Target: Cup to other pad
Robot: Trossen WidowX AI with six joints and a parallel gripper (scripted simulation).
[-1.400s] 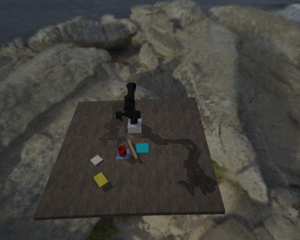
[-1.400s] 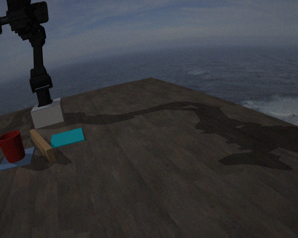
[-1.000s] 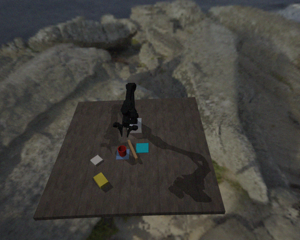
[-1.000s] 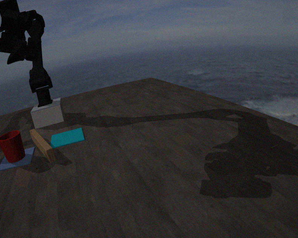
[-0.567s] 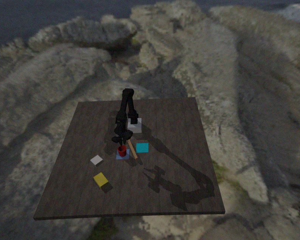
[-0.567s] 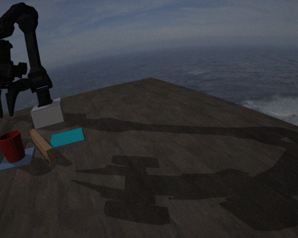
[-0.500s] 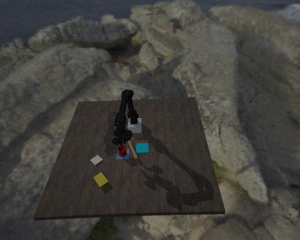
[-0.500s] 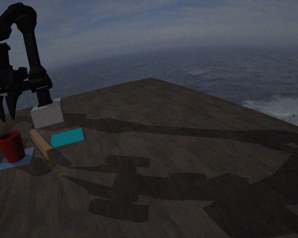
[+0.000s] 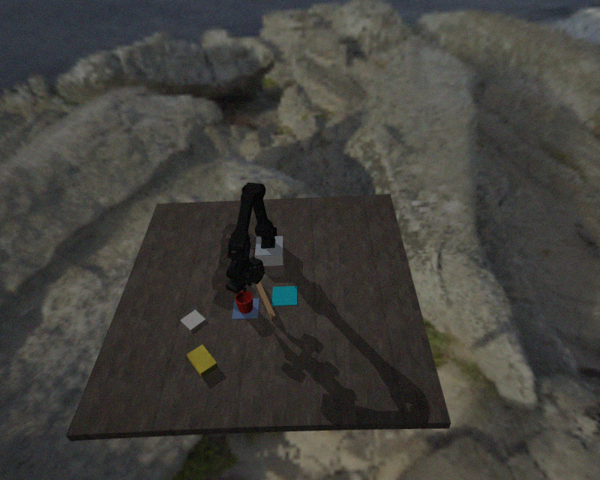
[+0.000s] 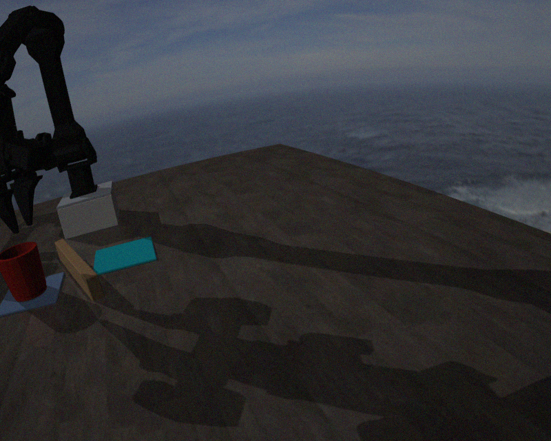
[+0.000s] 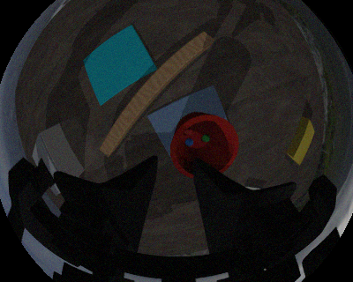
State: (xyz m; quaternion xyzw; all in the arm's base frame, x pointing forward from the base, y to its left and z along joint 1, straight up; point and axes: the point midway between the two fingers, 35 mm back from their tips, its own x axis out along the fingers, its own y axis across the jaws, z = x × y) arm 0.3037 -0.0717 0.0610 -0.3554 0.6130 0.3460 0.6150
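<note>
Now: gripper tip 30 mm short of the red cup, 20 mm to the left of it and 60 mm above it. Round my gripper tip: white block (80 mm ahead, 230 mm to the right, 90 mm below); then wooden bar (70 mm to the left, 90 mm below); then teal pad (40 mm behind, 150 mm to the left, 110 mm below).
</note>
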